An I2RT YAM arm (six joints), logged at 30 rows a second.
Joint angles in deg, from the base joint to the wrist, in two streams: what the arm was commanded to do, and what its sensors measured. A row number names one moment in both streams.
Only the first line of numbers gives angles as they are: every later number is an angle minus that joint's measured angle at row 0.
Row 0, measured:
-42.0, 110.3, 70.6, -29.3, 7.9, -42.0
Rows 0 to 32, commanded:
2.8, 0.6, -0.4, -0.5, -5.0, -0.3
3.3, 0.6, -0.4, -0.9, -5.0, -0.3
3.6, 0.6, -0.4, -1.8, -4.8, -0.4
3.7, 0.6, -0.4, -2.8, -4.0, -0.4
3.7, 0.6, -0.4, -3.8, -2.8, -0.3
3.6, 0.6, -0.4, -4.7, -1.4, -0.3
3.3, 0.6, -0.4, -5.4, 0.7, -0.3
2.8, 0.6, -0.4, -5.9, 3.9, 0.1
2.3, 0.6, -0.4, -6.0, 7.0, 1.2
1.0, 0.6, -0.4, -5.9, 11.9, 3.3
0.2, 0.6, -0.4, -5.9, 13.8, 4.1
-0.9, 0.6, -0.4, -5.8, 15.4, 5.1
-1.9, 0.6, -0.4, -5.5, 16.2, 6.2
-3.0, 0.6, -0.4, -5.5, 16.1, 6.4
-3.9, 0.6, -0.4, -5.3, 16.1, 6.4
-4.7, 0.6, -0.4, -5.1, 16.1, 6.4
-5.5, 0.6, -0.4, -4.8, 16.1, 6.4
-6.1, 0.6, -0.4, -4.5, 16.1, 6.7
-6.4, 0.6, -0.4, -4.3, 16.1, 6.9
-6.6, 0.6, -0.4, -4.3, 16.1, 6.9
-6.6, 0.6, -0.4, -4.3, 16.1, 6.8
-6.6, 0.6, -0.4, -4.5, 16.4, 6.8
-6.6, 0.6, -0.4, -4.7, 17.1, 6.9
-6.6, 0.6, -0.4, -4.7, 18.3, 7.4
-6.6, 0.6, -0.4, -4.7, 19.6, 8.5
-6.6, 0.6, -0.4, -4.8, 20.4, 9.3
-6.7, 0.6, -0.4, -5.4, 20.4, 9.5
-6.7, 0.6, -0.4, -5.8, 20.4, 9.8
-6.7, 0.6, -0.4, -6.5, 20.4, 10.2
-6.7, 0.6, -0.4, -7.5, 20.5, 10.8
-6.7, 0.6, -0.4, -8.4, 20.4, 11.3
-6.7, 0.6, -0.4, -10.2, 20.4, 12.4
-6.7, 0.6, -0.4, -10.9, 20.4, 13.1
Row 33, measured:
-6.6, 0.0, 0.0, -8.2, 19.0, 9.4
